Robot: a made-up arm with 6 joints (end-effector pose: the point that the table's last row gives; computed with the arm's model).
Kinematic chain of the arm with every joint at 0, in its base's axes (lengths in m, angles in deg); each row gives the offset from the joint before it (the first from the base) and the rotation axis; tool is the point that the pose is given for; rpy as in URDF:
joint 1: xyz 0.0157 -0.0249 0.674 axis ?
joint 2: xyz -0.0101 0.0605 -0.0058 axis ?
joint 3: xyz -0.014 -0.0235 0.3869 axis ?
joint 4: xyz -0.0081 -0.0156 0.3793 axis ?
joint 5: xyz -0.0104 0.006 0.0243 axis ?
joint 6: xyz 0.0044 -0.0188 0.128 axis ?
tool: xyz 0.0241 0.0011 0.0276 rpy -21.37 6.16 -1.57
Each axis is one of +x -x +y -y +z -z.
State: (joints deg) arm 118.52 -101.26 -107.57 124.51 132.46 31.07
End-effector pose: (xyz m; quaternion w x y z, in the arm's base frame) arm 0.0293 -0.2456 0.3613 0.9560 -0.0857 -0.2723 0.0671
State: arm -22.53 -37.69 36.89 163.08 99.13 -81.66
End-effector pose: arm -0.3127 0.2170 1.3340 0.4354 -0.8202 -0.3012 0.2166
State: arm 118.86 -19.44 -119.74 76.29 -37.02 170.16
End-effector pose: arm 0.3272 -0.3887 0.6202 0.3579 0.6951 0.4520 0.4294
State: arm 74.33 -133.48 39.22 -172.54 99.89 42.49
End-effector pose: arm -0.1523 -0.6271 0.2202 0.0913 0.9391 0.2469 0.2210
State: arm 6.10 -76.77 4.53 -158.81 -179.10 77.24
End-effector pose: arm -0.6042 -0.0721 0.8340 0.1486 -0.7454 0.4398 -0.4784
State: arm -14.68 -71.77 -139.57 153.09 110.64 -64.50
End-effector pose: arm -0.0683 0.1113 0.5470 0.4882 0.0755 0.1691 0.8528
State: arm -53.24 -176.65 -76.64 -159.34 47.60 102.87
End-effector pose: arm 0.2944 -0.4393 0.2311 0.3701 0.0367 0.6637 -0.6491
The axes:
joint 1: +z
joint 2: +y
joint 3: +y
joint 4: +z
joint 5: +y
joint 6: +z

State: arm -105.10 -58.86 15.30 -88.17 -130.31 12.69
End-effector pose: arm 0.3306 0.4968 1.0779 0.4943 0.7617 -0.0858 0.4100
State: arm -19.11 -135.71 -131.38 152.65 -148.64 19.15
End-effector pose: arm 0.0154 -0.0541 0.2720 0.3632 0.7287 -0.2650 -0.5166
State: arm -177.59 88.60 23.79 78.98 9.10 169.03
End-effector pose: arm -0.8773 -0.0772 0.4782 0.3626 -0.5015 -0.7596 0.2000
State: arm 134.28 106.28 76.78 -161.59 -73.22 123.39
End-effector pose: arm -0.1672 0.0678 0.1425 0.6716 0.6554 -0.0807 0.3360
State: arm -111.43 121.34 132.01 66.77 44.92 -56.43
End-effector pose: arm 0.1826 0.0932 0.3987 0.0875 -0.6580 0.0069 -0.7479
